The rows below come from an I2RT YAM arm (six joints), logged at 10 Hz.
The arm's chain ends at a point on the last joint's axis. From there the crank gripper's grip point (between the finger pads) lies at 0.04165 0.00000 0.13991 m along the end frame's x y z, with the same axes.
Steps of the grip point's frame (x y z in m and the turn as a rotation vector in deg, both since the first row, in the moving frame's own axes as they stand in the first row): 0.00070 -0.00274 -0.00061 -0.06 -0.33 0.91; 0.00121 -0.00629 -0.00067 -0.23 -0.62 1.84; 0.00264 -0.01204 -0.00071 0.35 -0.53 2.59; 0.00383 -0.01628 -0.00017 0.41 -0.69 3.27; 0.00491 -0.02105 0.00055 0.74 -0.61 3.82; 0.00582 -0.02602 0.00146 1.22 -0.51 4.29
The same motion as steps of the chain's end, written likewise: 0.00151 -0.00354 -0.00085 -0.06 -0.33 0.91; 0.00276 -0.00817 -0.00111 -0.23 -0.62 1.84; 0.00396 -0.01304 -0.00109 0.35 -0.53 2.59; 0.00556 -0.01761 -0.00067 0.41 -0.69 3.27; 0.00643 -0.02197 0.00011 0.74 -0.61 3.82; 0.00707 -0.02611 0.00109 1.22 -0.51 4.29
